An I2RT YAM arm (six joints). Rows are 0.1 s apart.
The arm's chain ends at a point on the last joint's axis. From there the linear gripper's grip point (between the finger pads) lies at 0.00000 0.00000 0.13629 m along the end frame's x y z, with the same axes.
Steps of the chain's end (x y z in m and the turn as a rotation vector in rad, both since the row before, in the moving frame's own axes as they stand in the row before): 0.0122 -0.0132 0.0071 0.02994 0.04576 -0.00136; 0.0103 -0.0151 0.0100 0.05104 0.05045 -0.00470; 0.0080 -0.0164 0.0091 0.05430 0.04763 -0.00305; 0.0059 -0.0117 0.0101 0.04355 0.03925 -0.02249; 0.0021 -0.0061 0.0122 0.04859 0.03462 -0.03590; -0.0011 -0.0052 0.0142 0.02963 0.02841 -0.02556; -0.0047 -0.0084 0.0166 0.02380 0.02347 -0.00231; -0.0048 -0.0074 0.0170 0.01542 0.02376 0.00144; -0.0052 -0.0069 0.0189 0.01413 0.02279 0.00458; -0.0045 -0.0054 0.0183 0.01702 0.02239 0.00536
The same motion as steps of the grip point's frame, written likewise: 0.0184 -0.0173 0.0069 0.02994 0.04576 -0.00136; 0.0172 -0.0221 0.0096 0.05104 0.05045 -0.00470; 0.0145 -0.0238 0.0087 0.05430 0.04763 -0.00305; 0.0112 -0.0177 0.0099 0.04355 0.03925 -0.02249; 0.0067 -0.0128 0.0120 0.04859 0.03462 -0.03590; 0.0027 -0.0093 0.0141 0.02963 0.02841 -0.02556; -0.0015 -0.0116 0.0165 0.02380 0.02347 -0.00231; -0.0016 -0.0095 0.0169 0.01542 0.02376 0.00144; -0.0021 -0.0088 0.0189 0.01413 0.02279 0.00458; -0.0014 -0.0077 0.0182 0.01702 0.02239 0.00536
